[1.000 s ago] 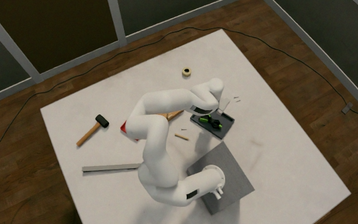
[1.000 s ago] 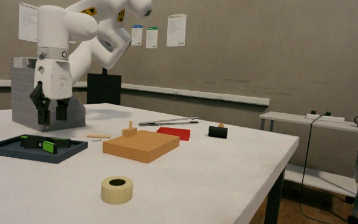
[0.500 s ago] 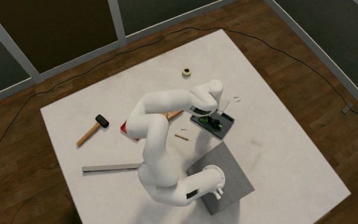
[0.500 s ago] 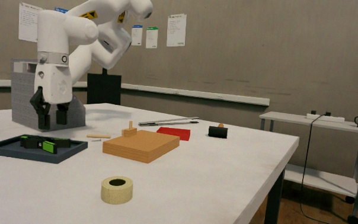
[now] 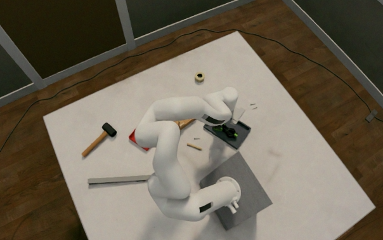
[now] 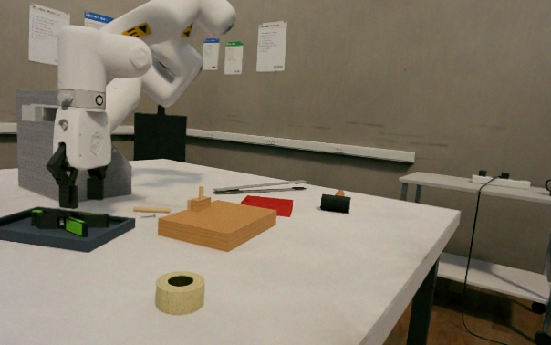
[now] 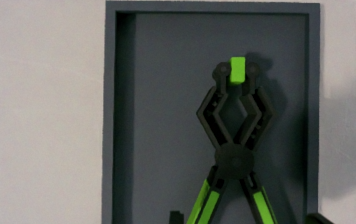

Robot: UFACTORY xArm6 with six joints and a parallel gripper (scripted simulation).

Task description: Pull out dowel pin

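The dark tray is 6 cm below my hand, 3 cm to the right of it and 3 cm behind it. From my hand the other things lie so: dowel pin: 19 cm to the left, 11 cm ahead, 1 cm below; then loose dowel: 18 cm to the left, 6 cm below, 3 cm behind; then small wooden block: 19 cm to the left, 11 cm ahead, 3 cm below.
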